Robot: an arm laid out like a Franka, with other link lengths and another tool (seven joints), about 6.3 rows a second.
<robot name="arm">
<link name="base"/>
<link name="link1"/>
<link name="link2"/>
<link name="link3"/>
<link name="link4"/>
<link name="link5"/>
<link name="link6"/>
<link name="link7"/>
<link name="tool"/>
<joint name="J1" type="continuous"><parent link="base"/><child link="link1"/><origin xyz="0 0 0.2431"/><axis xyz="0 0 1"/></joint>
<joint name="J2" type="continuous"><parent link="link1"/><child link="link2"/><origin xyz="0 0 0" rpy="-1.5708 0 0"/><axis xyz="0 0 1"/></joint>
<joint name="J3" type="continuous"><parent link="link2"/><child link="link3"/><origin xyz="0 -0.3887 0" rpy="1.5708 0 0"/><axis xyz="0 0 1"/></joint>
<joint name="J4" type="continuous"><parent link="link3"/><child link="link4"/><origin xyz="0.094 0 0" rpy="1.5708 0 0"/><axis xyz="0 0 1"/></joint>
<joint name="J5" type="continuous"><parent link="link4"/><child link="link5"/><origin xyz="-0.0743 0.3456 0" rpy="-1.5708 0 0"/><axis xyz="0 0 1"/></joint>
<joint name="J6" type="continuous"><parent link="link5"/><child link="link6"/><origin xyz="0 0 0" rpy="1.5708 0 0"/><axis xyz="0 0 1"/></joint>
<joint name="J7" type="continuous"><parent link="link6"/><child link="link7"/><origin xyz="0.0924 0 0" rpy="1.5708 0 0"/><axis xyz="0 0 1"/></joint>
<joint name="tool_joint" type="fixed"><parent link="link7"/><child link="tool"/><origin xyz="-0.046 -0.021 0.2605" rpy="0 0.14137 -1.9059"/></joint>
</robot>
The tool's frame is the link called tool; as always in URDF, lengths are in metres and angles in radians. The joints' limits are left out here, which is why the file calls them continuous.
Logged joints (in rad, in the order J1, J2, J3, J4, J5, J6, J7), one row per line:
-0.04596 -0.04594 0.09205 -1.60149 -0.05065 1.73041 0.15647
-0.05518 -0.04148 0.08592 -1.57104 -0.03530 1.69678 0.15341
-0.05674 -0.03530 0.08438 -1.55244 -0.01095 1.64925 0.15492
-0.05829 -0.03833 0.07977 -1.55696 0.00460 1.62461 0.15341
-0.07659 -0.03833 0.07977 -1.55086 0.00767 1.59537 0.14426
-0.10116 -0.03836 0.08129 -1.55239 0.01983 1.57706 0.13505
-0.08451 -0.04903 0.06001 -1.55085 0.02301 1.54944 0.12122
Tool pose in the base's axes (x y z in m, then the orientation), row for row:
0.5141 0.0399 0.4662 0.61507 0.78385 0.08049 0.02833
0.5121 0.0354 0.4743 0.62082 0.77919 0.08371 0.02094
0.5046 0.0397 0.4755 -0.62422 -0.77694 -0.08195 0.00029
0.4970 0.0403 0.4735 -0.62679 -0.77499 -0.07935 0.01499
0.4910 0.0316 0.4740 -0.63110 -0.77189 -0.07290 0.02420
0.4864 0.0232 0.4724 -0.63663 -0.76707 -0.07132 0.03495
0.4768 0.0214 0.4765 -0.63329 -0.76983 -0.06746 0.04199
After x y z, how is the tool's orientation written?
As a quaternion, x y z w.
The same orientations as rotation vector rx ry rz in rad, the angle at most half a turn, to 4 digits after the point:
1.8982 2.4191 0.2484
1.9248 2.4158 0.2595
-1.9607 -2.4404 -0.2574
-1.9505 -2.4117 -0.2469
-1.9527 -2.3883 -0.2256
-1.9567 -2.3576 -0.2192
-1.9380 -2.3559 -0.2064

